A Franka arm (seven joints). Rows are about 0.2 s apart.
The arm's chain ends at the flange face. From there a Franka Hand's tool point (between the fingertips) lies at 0.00 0.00 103.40 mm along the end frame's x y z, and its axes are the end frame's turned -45 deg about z.
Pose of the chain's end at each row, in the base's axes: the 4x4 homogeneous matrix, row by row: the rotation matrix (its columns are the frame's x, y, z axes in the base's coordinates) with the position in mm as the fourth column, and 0 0 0 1 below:
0.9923 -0.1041 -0.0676 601.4; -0.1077 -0.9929 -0.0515 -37.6; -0.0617 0.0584 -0.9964 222.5; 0 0 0 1
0.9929 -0.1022 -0.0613 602.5; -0.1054 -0.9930 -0.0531 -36.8; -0.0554 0.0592 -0.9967 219.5; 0 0 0 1
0.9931 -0.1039 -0.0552 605.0; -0.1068 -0.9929 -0.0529 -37.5; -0.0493 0.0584 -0.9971 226.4; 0 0 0 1
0.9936 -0.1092 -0.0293 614.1; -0.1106 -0.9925 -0.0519 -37.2; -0.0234 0.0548 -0.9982 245.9; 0 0 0 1
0.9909 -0.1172 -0.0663 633.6; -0.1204 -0.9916 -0.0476 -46.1; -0.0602 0.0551 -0.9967 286.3; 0 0 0 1
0.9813 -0.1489 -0.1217 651.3; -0.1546 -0.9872 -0.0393 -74.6; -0.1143 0.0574 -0.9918 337.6; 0 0 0 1
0.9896 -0.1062 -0.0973 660.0; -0.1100 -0.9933 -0.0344 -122.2; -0.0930 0.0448 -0.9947 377.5; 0 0 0 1
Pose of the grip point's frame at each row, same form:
0.7753 0.6281 -0.0676 594.4; 0.6259 -0.7782 -0.0515 -42.9; -0.0849 -0.0023 -0.9964 119.5; 0 0 0 1
0.7744 0.6298 -0.0613 596.2; 0.6276 -0.7767 -0.0531 -42.3; -0.0810 0.0027 -0.9967 116.4; 0 0 0 1
0.7757 0.6288 -0.0552 599.3; 0.6266 -0.7776 -0.0529 -43.0; -0.0762 0.0064 -0.9971 123.3; 0 0 0 1
0.7798 0.6254 -0.0293 611.1; 0.6236 -0.7800 -0.0519 -42.6; -0.0553 0.0222 -0.9982 142.7; 0 0 0 1
0.7835 0.6178 -0.0663 626.7; 0.6160 -0.7863 -0.0476 -51.0; -0.0815 -0.0036 -0.9967 183.2; 0 0 0 1
0.7992 0.5886 -0.1217 638.7; 0.5887 -0.8074 -0.0393 -78.7; -0.1214 -0.0402 -0.9918 235.0; 0 0 0 1
0.7748 0.6247 -0.0973 649.9; 0.6246 -0.7802 -0.0344 -125.8; -0.0974 -0.0341 -0.9947 274.6; 0 0 0 1

